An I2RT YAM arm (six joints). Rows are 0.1 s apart.
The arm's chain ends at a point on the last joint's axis. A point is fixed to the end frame.
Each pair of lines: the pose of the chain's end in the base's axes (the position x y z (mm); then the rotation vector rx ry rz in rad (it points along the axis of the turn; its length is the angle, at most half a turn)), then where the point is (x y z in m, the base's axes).
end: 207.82 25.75 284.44 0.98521 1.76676 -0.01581
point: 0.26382 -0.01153 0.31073
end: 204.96 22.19 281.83 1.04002 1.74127 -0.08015
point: 0.25853 -0.01865 0.30789
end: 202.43 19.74 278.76 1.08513 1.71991 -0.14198
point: 0.25377 -0.02397 0.30465
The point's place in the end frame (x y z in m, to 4 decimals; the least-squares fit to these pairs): -0.0487 0.0213 0.0489
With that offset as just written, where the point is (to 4 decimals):
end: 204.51 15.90 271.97 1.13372 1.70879 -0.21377
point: 0.2537 -0.0307 0.2970
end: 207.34 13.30 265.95 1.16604 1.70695 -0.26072
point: 0.2552 -0.0351 0.2901
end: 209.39 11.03 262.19 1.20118 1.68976 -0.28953
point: 0.2554 -0.0393 0.2861
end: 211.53 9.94 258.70 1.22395 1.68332 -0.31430
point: 0.2564 -0.0415 0.2822
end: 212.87 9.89 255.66 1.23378 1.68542 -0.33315
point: 0.2574 -0.0421 0.2787
